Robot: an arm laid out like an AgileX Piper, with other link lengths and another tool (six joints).
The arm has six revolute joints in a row. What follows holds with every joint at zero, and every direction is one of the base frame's.
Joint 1 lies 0.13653 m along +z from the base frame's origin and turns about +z.
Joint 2 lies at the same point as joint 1 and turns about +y.
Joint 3 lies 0.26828 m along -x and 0.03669 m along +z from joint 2 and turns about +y.
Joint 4 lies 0.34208 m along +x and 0.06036 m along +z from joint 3 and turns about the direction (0.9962, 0, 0.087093).
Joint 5 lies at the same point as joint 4 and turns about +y.
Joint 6 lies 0.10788 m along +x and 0.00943 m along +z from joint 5 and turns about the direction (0.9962, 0, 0.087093).
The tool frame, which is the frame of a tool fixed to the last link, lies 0.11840 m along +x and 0.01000 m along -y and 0.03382 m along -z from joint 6; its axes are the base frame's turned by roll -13.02, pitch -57.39 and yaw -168.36 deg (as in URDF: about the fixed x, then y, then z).
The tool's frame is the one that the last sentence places.
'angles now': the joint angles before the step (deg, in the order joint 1, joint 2, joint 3, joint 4, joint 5, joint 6). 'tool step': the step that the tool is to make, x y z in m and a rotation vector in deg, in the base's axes. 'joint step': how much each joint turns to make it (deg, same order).
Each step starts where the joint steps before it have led.
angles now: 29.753 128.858 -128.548 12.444 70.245 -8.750
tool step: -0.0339 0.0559 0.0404 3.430 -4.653 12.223
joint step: 5.428 -2.054 -2.482 3.630 0.459 -7.211
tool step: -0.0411 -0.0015 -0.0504 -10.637 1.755 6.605
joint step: 4.947 -2.541 10.481 -6.367 0.477 -2.418
